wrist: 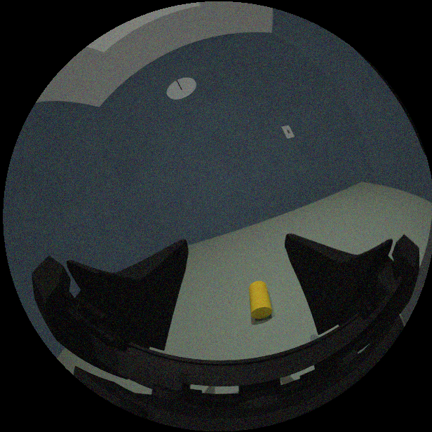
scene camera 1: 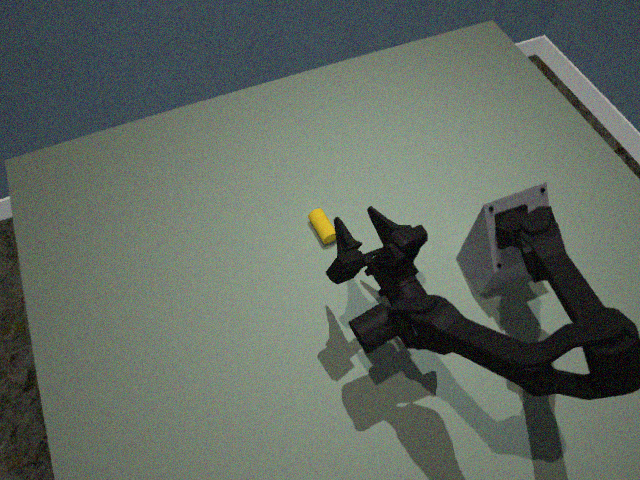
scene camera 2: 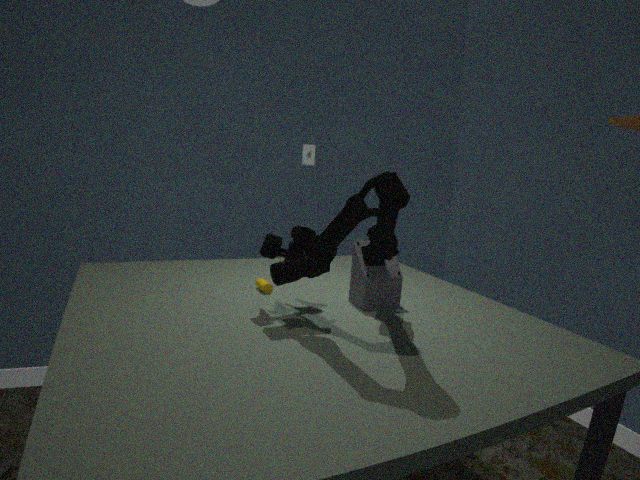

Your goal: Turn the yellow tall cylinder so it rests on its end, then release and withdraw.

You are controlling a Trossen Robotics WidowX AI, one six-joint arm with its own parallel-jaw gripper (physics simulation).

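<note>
The yellow cylinder (scene camera 1: 321, 226) (scene camera 2: 264, 286) (wrist: 259, 299) lies on its side on the table (scene camera 1: 155, 310) (scene camera 2: 155, 361). In the wrist view one round end faces the camera. My gripper (scene camera 1: 353, 213) (scene camera 2: 286, 241) (wrist: 237, 243) is open, with its fingers wide apart and nothing between them. It hangs well above the table, apart from the cylinder. In scene camera 1 one finger's outline stands close beside the cylinder's near end. In the wrist view the cylinder shows below and beyond the fingertips, nearer the right finger. The fingertips are hidden in scene camera 2.
The arm's grey base block (scene camera 1: 480, 258) (scene camera 2: 374, 289) stands on the table to the right of the cylinder in both scene views. The arm's shadows fall across the table. A wall with an outlet (scene camera 2: 308, 154) (wrist: 288, 131) rises beyond the table edge.
</note>
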